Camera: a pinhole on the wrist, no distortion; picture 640 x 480 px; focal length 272.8 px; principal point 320.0 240.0 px. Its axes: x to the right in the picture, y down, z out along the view. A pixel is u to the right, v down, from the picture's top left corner.
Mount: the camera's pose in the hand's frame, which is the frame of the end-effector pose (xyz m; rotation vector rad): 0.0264 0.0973 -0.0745 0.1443 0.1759 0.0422
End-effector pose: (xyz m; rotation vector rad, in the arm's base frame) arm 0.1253 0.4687 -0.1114 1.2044 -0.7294 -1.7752
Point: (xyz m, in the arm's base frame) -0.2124 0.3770 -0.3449
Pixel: 420.8 17.2
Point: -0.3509 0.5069 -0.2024
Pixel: 300.0 101.4
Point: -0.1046 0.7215 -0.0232
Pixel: 38.1 94.1
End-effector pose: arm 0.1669 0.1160 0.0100 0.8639 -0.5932 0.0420
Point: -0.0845 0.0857 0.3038
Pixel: 204.1 421.3
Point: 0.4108 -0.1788 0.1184
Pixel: 523.6 18.8
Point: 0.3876 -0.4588 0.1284
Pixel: 431.1 48.2
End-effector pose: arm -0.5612 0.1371 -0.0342 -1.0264 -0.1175 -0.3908
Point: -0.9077 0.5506 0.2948
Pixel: 77.1 133.9
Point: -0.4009 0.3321 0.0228
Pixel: 354.5 281.1
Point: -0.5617 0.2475 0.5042
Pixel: 313.9 22.4
